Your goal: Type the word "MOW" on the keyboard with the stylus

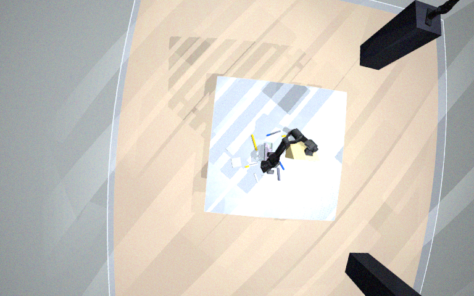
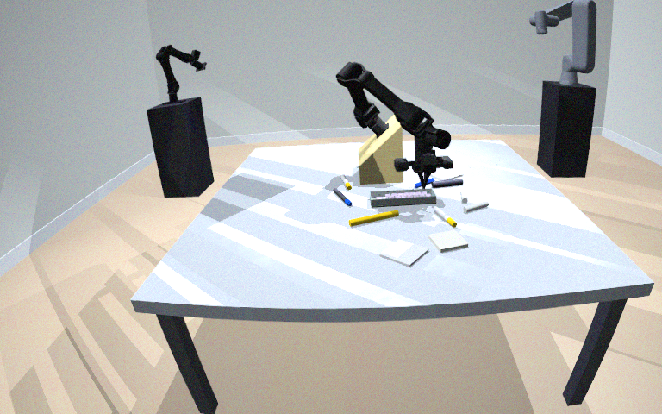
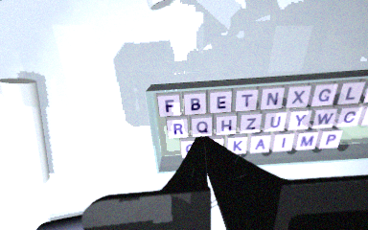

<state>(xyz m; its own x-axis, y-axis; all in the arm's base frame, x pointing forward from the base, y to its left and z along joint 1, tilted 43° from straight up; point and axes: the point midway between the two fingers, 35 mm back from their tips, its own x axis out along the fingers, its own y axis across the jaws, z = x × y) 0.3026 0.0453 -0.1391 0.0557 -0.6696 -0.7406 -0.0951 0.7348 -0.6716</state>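
The blue stylus lies 120 mm behind my gripper tip, 10 mm to the right of it and 30 mm below it. The rest, counted from my gripper tip: yellow marker (150 mm ahead, 160 mm to the right, 30 mm below); then dark grey pen (120 mm behind, 100 mm to the left, 30 mm below); then blue-tipped pen (260 mm to the right, 30 mm below).
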